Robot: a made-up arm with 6 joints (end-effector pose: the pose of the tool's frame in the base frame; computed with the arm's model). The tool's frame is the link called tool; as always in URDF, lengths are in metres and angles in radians.
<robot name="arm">
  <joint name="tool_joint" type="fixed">
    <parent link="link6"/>
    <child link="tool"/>
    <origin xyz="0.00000 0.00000 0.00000" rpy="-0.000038 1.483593 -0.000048"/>
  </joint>
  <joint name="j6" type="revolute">
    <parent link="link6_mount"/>
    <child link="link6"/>
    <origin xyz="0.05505 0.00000 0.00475"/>
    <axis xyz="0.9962 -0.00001 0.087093"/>
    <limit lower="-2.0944" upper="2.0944"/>
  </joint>
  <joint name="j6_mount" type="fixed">
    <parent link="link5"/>
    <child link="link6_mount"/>
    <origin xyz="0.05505 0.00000 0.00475"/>
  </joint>
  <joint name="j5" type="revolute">
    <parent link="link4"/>
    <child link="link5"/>
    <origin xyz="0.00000 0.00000 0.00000"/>
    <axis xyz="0.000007 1 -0.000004"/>
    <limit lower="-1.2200" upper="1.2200"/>
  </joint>
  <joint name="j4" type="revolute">
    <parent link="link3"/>
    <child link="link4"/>
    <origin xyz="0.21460 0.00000 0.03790"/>
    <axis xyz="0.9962 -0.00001 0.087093"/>
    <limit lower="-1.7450" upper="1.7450"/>
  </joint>
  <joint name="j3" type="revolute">
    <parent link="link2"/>
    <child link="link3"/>
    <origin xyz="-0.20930 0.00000 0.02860"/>
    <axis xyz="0.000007 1 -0.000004"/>
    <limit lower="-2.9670" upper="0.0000"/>
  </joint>
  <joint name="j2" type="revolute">
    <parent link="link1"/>
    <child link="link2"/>
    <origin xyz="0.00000 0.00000 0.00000"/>
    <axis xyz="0.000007 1 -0.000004"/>
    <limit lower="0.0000" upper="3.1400"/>
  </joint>
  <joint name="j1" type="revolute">
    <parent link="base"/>
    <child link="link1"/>
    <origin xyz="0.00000 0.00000 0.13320"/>
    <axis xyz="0 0 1"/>
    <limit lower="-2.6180" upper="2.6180"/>
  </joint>
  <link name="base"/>
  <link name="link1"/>
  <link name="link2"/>
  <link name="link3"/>
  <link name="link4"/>
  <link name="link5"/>
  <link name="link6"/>
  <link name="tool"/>
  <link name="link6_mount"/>
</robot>
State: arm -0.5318 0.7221 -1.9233 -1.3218 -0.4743 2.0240
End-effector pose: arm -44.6 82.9 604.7 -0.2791 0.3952 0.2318
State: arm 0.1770 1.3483 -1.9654 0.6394 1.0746 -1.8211
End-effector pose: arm 211.6 96.8 473.3 -1.5721 0.9213 -0.4184
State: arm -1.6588 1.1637 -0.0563 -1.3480 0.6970 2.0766
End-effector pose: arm -78.2 -97.6 81.3 2.7719 0.7957 -1.1433
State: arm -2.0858 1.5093 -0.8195 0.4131 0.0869 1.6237
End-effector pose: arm -139.9 -255.2 166.8 1.9964 -1.0432 0.0122
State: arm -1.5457 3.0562 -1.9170 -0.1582 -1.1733 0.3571
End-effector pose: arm 27.2 -443.2 -43.9 1.1317 1.0171 -0.9079
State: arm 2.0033 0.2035 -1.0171 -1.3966 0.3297 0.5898
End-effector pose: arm 36.1 6.1 463.6 -0.6909 0.4485 1.0230
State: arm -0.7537 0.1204 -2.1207 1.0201 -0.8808 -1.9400
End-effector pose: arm -342.6 222.0 405.3 0.8913 -0.9581 -1.2546
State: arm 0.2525 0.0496 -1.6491 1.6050 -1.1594 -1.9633
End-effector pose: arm -220.0 -161.3 430.0 1.1221 0.2877 -0.0266
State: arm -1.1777 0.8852 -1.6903 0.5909 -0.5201 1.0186
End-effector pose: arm -14.5 -44.8 597.6 0.2872 -0.2258 0.3311
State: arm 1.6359 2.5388 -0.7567 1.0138 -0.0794 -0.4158
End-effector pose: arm -3.8 171.7 -99.4 -1.5496 2.6999 -0.1609
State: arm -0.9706 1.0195 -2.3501 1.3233 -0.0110 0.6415
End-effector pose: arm -31.6 44.3 653.2 0.1570 0.0051 0.9914
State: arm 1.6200 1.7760 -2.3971 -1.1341 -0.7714 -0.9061
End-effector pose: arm -82.5 258.4 564.3 -0.3192 -0.7436 -0.1029
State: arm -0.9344 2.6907 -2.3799 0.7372 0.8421 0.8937
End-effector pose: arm 326.8 -348.9 93.2 2.2343 1.1516 0.8635
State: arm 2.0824 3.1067 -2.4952 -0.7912 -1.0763 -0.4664
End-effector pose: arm -298.9 391.1 52.6 -1.2837 -0.5606 1.3864
